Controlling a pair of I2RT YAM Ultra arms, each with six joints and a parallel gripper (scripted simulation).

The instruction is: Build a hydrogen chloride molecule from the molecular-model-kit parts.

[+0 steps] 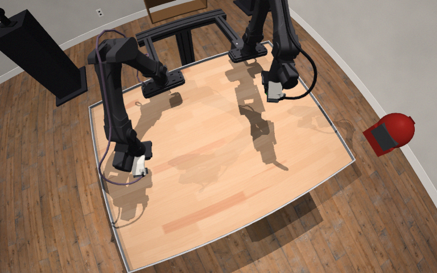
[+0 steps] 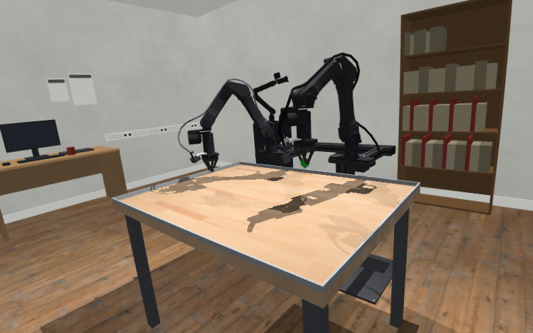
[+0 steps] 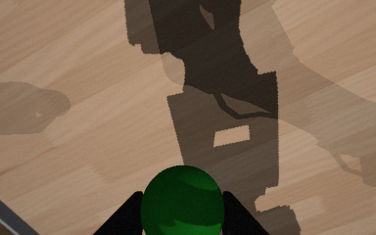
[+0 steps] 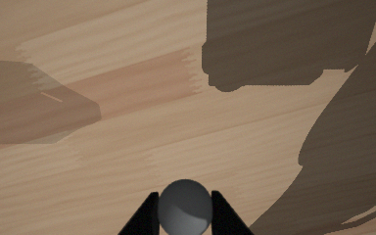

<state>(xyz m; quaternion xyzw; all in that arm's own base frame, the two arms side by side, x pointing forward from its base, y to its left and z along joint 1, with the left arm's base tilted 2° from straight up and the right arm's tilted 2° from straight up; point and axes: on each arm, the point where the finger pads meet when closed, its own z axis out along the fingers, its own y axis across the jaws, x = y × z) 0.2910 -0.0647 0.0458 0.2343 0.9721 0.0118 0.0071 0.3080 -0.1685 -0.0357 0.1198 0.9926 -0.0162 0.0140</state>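
My left gripper is now 20 mm above the grey peg. Round my left hand: green ball 10 mm below; then white ball 10 mm ahead, 580 mm to the right, 90 mm below.
The white ball is right at my right hand. From my right hand the other things lie so: grey peg (10 mm behind, 580 mm to the left, 70 mm above); then green ball (10 mm behind, 580 mm to the left, 80 mm above).
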